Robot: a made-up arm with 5 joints. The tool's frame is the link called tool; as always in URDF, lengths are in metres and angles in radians. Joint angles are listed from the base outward.
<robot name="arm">
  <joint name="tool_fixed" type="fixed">
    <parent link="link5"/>
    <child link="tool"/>
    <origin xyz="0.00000 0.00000 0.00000" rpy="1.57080 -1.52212 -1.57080"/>
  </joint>
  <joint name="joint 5" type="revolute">
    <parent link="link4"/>
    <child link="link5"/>
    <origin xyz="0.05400 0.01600 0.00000" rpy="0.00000 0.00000 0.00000"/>
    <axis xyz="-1 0 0"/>
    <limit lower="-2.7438" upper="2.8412"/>
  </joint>
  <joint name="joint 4" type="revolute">
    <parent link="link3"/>
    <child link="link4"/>
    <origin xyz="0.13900 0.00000 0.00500" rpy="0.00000 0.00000 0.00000"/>
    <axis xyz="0 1 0"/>
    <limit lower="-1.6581" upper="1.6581"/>
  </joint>
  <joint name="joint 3" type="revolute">
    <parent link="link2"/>
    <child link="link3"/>
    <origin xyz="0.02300 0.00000 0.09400" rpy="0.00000 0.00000 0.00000"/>
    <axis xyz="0 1 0"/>
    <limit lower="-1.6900" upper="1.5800"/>
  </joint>
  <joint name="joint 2" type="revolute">
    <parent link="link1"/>
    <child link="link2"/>
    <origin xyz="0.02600 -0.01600 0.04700" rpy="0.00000 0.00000 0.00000"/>
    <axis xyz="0 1 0"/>
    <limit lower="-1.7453" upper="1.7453"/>
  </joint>
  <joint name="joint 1" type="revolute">
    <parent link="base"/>
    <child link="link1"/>
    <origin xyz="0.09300 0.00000 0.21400" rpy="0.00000 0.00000 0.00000"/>
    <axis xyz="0 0 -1"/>
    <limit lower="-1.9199" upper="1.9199"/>
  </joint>
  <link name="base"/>
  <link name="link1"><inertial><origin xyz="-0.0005 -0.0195 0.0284"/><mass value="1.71"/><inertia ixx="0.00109" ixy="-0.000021" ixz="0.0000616" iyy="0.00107" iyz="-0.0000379" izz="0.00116"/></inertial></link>
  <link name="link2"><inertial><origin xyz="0.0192 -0.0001 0.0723"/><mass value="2.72"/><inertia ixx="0.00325" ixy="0" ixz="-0.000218" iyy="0.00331" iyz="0" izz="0.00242"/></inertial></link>
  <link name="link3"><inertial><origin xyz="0.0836 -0.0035 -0.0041"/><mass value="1.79"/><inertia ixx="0.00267" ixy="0" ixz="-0.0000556" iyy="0.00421" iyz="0" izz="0.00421"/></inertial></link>
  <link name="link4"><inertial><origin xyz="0.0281 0.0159 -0.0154"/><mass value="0.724"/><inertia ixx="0.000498" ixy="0.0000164" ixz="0" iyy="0.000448" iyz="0" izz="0.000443"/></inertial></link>
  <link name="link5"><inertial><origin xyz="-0.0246 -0.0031 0.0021"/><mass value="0.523"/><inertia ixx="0.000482" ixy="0" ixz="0" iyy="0.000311" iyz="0" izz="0.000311"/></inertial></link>
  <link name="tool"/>
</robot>
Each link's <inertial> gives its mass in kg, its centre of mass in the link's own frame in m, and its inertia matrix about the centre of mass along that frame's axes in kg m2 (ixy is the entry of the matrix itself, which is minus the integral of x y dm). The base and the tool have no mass. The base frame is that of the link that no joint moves.
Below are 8 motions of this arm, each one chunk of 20 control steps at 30 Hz.
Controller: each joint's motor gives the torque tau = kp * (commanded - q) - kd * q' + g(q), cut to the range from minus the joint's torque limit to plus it. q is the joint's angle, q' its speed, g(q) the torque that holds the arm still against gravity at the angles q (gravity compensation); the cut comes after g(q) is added. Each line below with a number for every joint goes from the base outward.
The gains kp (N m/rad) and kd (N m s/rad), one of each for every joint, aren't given. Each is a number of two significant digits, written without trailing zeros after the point. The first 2 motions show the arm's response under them.
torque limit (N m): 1.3 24 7.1 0.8 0.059
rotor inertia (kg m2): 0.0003 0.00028 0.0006 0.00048 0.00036
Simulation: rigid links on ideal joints. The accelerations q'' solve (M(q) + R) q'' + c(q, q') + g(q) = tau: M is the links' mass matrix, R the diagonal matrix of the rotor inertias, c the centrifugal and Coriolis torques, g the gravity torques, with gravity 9.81 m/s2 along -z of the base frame. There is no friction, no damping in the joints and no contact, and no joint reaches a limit. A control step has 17 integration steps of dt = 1/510 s. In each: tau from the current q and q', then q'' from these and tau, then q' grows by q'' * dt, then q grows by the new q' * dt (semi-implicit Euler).
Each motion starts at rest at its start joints. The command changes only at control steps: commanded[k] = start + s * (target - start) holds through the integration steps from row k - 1 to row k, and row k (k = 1, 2, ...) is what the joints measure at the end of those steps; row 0 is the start. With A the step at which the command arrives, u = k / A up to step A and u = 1 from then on. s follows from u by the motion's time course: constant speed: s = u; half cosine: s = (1 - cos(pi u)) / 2; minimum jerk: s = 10 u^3 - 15 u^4 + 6 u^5; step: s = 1 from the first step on.
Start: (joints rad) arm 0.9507 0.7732 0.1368 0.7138 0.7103
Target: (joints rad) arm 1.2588 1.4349 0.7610 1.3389 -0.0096
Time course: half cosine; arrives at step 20
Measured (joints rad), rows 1 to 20:
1: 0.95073 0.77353 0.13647 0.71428 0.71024
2: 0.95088 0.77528 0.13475 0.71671 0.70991
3: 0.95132 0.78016 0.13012 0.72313 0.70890
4: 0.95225 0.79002 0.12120 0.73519 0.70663
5: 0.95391 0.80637 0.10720 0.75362 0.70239
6: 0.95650 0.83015 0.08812 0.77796 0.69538
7: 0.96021 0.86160 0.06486 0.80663 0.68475
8: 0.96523 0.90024 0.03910 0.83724 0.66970
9: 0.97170 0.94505 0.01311 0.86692 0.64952
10: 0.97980 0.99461 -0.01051 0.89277 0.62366
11: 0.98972 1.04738 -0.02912 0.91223 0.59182
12: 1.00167 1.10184 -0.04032 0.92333 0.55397
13: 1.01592 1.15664 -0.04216 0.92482 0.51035
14: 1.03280 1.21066 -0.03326 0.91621 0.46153
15: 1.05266 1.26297 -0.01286 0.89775 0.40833
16: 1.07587 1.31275 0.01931 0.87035 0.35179
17: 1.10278 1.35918 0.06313 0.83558 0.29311
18: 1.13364 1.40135 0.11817 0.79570 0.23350
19: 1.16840 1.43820 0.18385 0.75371 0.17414
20: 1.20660 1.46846 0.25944 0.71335 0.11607
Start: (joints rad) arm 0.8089 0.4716 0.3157 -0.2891 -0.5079
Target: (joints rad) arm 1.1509 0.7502 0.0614 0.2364 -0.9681
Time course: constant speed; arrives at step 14
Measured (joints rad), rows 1 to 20:
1: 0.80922 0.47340 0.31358 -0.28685 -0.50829
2: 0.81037 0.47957 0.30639 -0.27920 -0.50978
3: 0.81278 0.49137 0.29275 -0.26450 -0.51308
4: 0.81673 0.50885 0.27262 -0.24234 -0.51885
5: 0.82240 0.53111 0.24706 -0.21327 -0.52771
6: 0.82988 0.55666 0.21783 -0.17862 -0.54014
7: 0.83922 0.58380 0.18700 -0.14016 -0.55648
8: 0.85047 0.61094 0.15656 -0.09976 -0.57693
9: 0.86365 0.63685 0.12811 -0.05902 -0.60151
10: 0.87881 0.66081 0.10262 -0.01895 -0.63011
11: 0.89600 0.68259 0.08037 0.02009 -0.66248
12: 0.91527 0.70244 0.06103 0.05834 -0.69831
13: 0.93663 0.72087 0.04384 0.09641 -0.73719
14: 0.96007 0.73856 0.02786 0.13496 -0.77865
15: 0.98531 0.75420 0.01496 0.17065 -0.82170
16: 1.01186 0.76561 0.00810 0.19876 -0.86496
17: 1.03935 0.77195 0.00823 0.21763 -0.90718
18: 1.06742 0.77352 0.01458 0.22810 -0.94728
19: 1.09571 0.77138 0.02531 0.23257 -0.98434
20: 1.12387 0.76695 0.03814 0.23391 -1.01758
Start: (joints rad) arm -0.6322 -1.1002 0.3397 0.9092 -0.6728
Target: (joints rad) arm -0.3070 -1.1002 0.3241 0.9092 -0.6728
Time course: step
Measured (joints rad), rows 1 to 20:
1: -0.61512 -1.09839 0.33874 0.91040 -0.67165
2: -0.57346 -1.09468 0.33734 0.91140 -0.66885
3: -0.51778 -1.09101 0.33721 0.90908 -0.66521
4: -0.45715 -1.08867 0.33928 0.90211 -0.66154
5: -0.39855 -1.08824 0.34356 0.89118 -0.65859
6: -0.34679 -1.08967 0.34934 0.87857 -0.65685
7: -0.30471 -1.09248 0.35550 0.86721 -0.65649
8: -0.27349 -1.09597 0.36088 0.85975 -0.65748
9: -0.25308 -1.09943 0.36455 0.85796 -0.65964
10: -0.24253 -1.10228 0.36597 0.86244 -0.66273
11: -0.24031 -1.10417 0.36502 0.87263 -0.66652
12: -0.24459 -1.10498 0.36194 0.88711 -0.67080
13: -0.25340 -1.10481 0.35721 0.90391 -0.67531
14: -0.26488 -1.10393 0.35147 0.92096 -0.67980
15: -0.27735 -1.10265 0.34535 0.93636 -0.68400
16: -0.28945 -1.10129 0.33940 0.94860 -0.68765
17: -0.30017 -1.10012 0.33403 0.95671 -0.69055
18: -0.30885 -1.09930 0.32950 0.96027 -0.69254
19: -0.31519 -1.09889 0.32588 0.95935 -0.69359
20: -0.31918 -1.09887 0.32315 0.95445 -0.69369

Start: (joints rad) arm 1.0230 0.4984 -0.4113 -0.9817 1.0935
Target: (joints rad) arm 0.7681 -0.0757 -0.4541 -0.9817 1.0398
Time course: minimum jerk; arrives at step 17
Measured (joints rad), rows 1 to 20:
1: 1.02299 0.49829 -0.41116 -0.98163 1.09350
2: 1.02294 0.49740 -0.40999 -0.98104 1.09349
3: 1.02271 0.49405 -0.40569 -0.97871 1.09343
4: 1.02211 0.48581 -0.39538 -0.97264 1.09328
5: 1.02089 0.47006 -0.37631 -0.96024 1.09296
6: 1.01870 0.44471 -0.34693 -0.93881 1.09234
7: 1.01519 0.40866 -0.30750 -0.90604 1.09130
8: 1.00997 0.36208 -0.26026 -0.86073 1.08968
9: 1.00263 0.30631 -0.20895 -0.80345 1.08733
10: 0.99277 0.24374 -0.15819 -0.73686 1.08410
11: 0.98006 0.17753 -0.11276 -0.66577 1.07991
12: 0.96425 0.11139 -0.07708 -0.59656 1.07480
13: 0.94527 0.04927 -0.05491 -0.53637 1.06895
14: 0.92331 -0.00493 -0.04911 -0.49211 1.06280
15: 0.89880 -0.04786 -0.06148 -0.46971 1.05692
16: 0.87244 -0.07722 -0.09256 -0.47340 1.05201
17: 0.84505 -0.09236 -0.14127 -0.50517 1.04867
18: 0.81735 -0.09475 -0.20460 -0.56406 1.04725
19: 0.78990 -0.08795 -0.27765 -0.64558 1.04782
20: 0.76302 -0.07678 -0.35418 -0.74210 1.05012

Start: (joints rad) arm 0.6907 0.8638 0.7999 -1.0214 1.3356
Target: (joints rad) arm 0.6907 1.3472 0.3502 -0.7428 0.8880
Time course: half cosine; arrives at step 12
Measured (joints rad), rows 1 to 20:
1: 0.69072 0.86465 0.79936 -1.02222 1.33544
2: 0.69083 0.86919 0.79644 -1.02631 1.33452
3: 0.69111 0.88167 0.78831 -1.03669 1.33181
4: 0.69162 0.90616 0.77191 -1.05493 1.32596
5: 0.69231 0.94519 0.74473 -1.07980 1.31553
6: 0.69305 0.99891 0.70532 -1.10678 1.29919
7: 0.69366 1.06493 0.65366 -1.12866 1.27594
8: 0.69394 1.13882 0.59150 -1.13678 1.24530
9: 0.69380 1.21482 0.52239 -1.12289 1.20739
10: 0.69324 1.28676 0.45148 -1.08105 1.16296
11: 0.69240 1.34869 0.38509 -1.00934 1.11337
12: 0.69144 1.39551 0.32992 -0.91112 1.06045
13: 0.69053 1.42400 0.29153 -0.79577 1.00624
14: 0.68977 1.43406 0.27243 -0.67741 0.95267
15: 0.68914 1.42843 0.27164 -0.57097 0.90140
16: 0.68858 1.41152 0.28558 -0.48790 0.85386
17: 0.68806 1.38848 0.30910 -0.43430 0.81129
18: 0.68756 1.36432 0.33676 -0.41142 0.77472
19: 0.68710 1.34327 0.36387 -0.41716 0.74492
20: 0.68673 1.32827 0.38703 -0.44750 0.72241

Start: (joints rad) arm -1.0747 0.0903 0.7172 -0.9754 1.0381
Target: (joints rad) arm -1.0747 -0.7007 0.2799 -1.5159 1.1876
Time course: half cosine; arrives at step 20
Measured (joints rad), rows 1 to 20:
1: -1.07473 0.08985 0.71743 -0.97484 1.03811
2: -1.07487 0.08744 0.71867 -0.97193 1.03818
3: -1.07526 0.08067 0.72207 -0.96414 1.03841
4: -1.07603 0.06702 0.72869 -0.94931 1.03895
5: -1.07727 0.04438 0.73916 -0.92655 1.03998
6: -1.07902 0.01151 0.75340 -0.89672 1.04173
7: -1.08124 -0.03182 0.77052 -0.86242 1.04444
8: -1.08382 -0.08475 0.78897 -0.82766 1.04836
9: -1.08656 -0.14556 0.80672 -0.79720 1.05375
10: -1.08921 -0.21182 0.82149 -0.77587 1.06083
11: -1.09143 -0.28070 0.83103 -0.76784 1.06975
12: -1.09290 -0.34935 0.83326 -0.77610 1.08053
13: -1.09336 -0.41510 0.82646 -0.80210 1.09307
14: -1.09263 -0.47583 0.80931 -0.84558 1.10704
15: -1.09069 -0.52998 0.78092 -0.90465 1.12202
16: -1.08763 -0.57668 0.74082 -0.97605 1.13751
17: -1.08364 -0.61557 0.68897 -1.05573 1.15301
18: -1.07899 -0.64667 0.62579 -1.13938 1.16807
19: -1.07398 -0.67024 0.55213 -1.22301 1.18236
20: -1.06892 -0.68664 0.46931 -1.30335 1.19558

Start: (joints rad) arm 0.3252 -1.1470 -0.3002 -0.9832 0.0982
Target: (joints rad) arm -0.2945 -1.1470 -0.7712 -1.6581 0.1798
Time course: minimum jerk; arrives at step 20
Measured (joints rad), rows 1 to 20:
1: 0.32516 -1.14700 -0.30021 -0.98321 0.09822
2: 0.32480 -1.14695 -0.30032 -0.98334 0.09838
3: 0.32341 -1.14679 -0.30073 -0.98388 0.09900
4: 0.31980 -1.14637 -0.30179 -0.98542 0.10057
5: 0.31248 -1.14554 -0.30398 -0.98883 0.10365
6: 0.29988 -1.14413 -0.30779 -0.99523 0.10874
7: 0.28058 -1.14203 -0.31375 -1.00590 0.11616
8: 0.25358 -1.13921 -0.32230 -1.02211 0.12589
9: 0.21849 -1.13571 -0.33385 -1.04500 0.13754
10: 0.17562 -1.13171 -0.34871 -1.07535 0.15030
11: 0.12597 -1.12741 -0.36709 -1.11351 0.16305
12: 0.07118 -1.12314 -0.38911 -1.15927 0.17449
13: 0.01332 -1.11922 -0.41473 -1.21181 0.18337
14: -0.04535 -1.11603 -0.44377 -1.26977 0.18864
15: -0.10257 -1.11393 -0.47582 -1.33131 0.18972
16: -0.15630 -1.11327 -0.51031 -1.39429 0.18657
17: -0.20490 -1.11429 -0.54650 -1.45646 0.17967
18: -0.24720 -1.11715 -0.58358 -1.51568 0.17000
19: -0.28249 -1.12181 -0.62084 -1.57007 0.15877
20: -0.31059 -1.12803 -0.65774 -1.61814 0.14728

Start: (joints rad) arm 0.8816 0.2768 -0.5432 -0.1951 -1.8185
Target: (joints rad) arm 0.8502 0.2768 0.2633 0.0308 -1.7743
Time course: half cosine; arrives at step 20
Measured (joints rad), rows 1 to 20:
1: 0.88160 0.27672 -0.54303 -0.19525 -1.81849
2: 0.88157 0.27634 -0.54216 -0.19603 -1.81842
3: 0.88151 0.27532 -0.53979 -0.19807 -1.81823
4: 0.88137 0.27340 -0.53513 -0.20192 -1.81782
5: 0.88115 0.27044 -0.52756 -0.20789 -1.81709
6: 0.88082 0.26645 -0.51668 -0.21597 -1.81595
7: 0.88036 0.26161 -0.50229 -0.22590 -1.81429
8: 0.87977 0.25621 -0.48438 -0.23719 -1.81204
9: 0.87903 0.25057 -0.46303 -0.24921 -1.80913
10: 0.87814 0.24508 -0.43836 -0.26125 -1.80554
11: 0.87708 0.24007 -0.41052 -0.27253 -1.80124
12: 0.87586 0.23589 -0.37964 -0.28226 -1.79628
13: 0.87447 0.23279 -0.34589 -0.28965 -1.79072
14: 0.87291 0.23103 -0.30943 -0.29391 -1.78465
15: 0.87118 0.23077 -0.27048 -0.29430 -1.77823
16: 0.86929 0.23215 -0.22927 -0.29012 -1.77162
17: 0.86724 0.23523 -0.18609 -0.28079 -1.76504
18: 0.86504 0.24001 -0.14128 -0.26589 -1.75872
19: 0.86271 0.24641 -0.09519 -0.24517 -1.75291
20: 0.86026 0.25430 -0.04822 -0.21860 -1.74787

